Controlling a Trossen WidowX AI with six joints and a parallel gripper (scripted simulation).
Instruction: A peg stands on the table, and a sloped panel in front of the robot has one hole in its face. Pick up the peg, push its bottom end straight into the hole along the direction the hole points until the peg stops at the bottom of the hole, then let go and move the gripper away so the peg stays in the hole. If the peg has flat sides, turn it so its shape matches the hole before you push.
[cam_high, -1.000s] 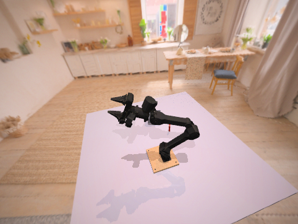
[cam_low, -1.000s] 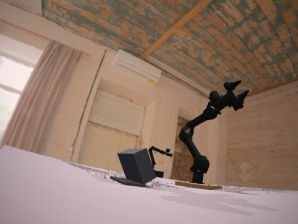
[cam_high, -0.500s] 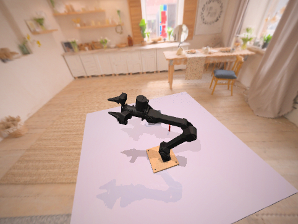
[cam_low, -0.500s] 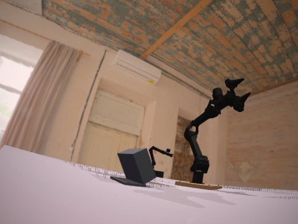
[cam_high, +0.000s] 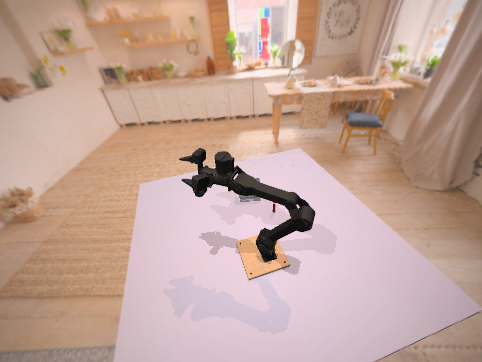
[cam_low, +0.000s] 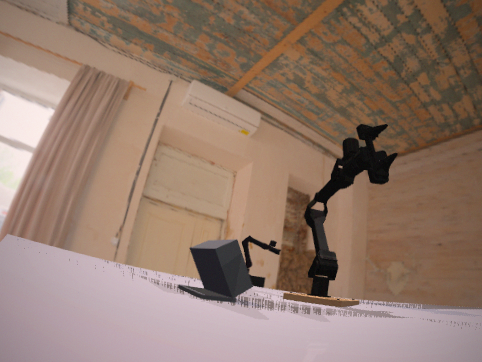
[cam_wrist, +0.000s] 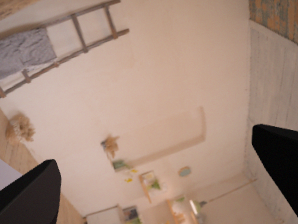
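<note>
My gripper tip is 50 mm short of the red peg, 430 mm to the left of it and 390 mm above it. The rest, counted from my gripper tip: dark grey sloped panel 220 mm ahead, 340 mm to the right, 370 mm below.
</note>
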